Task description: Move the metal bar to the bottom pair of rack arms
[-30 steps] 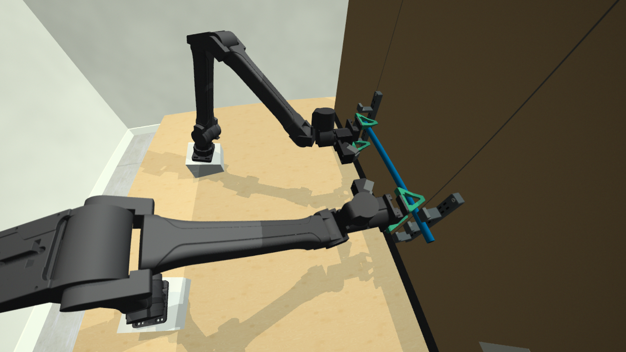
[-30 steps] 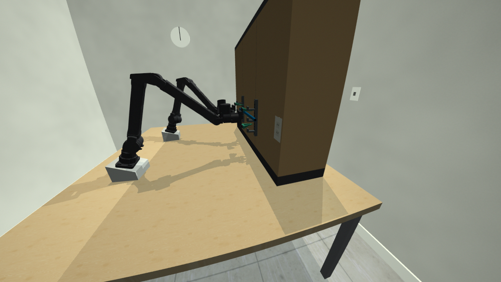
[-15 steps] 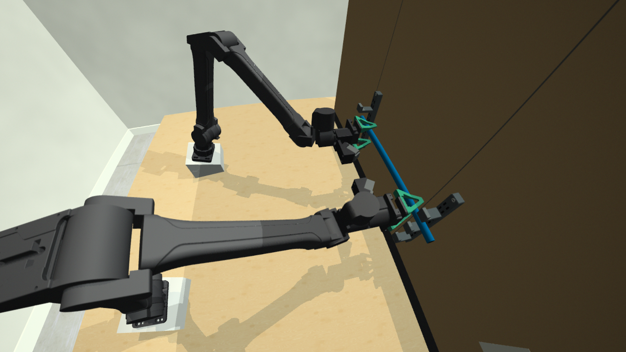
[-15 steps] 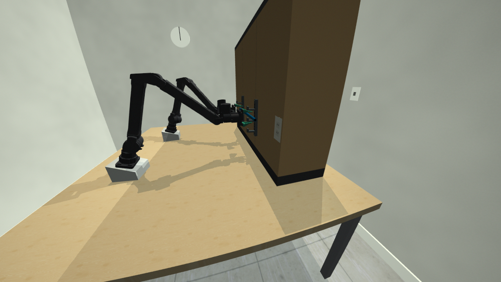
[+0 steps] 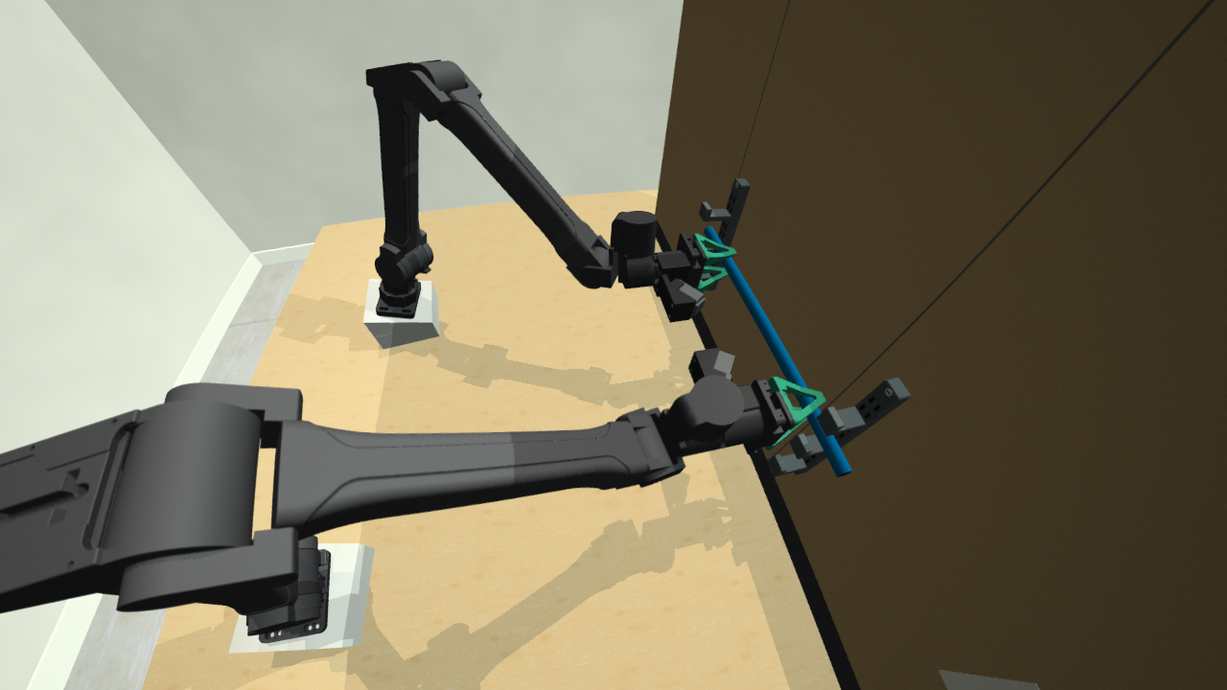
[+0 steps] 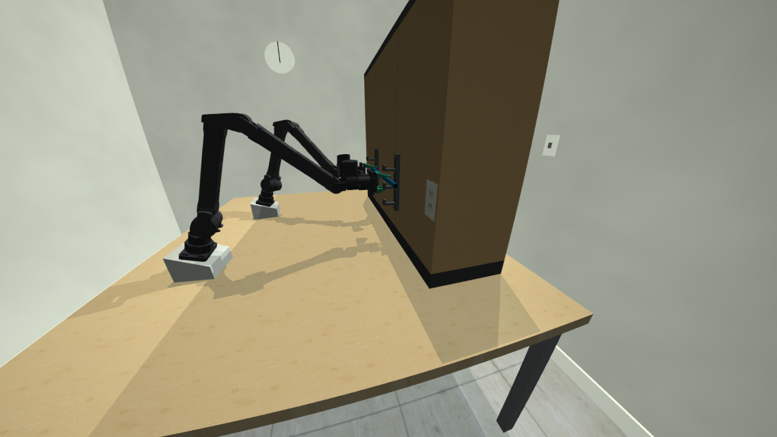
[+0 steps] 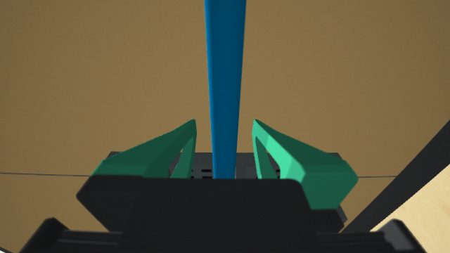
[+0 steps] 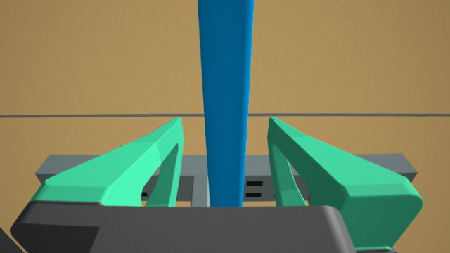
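Now: the blue metal bar 15 cm to the left of my right hand and 2 cm behind it. The rest, counted from my right hand: black plinth: 26 cm below, 20 cm to the left; then tall brown cabinet: 22 cm to the left, 16 cm above, 15 cm ahead.
The blue metal bar is 15 cm to the right of my left hand and 2 cm ahead of it. Round my left hand: black plinth 26 cm below, 10 cm to the right, 4 cm ahead; tall brown cabinet 19 cm ahead, 16 cm above, 8 cm to the right.
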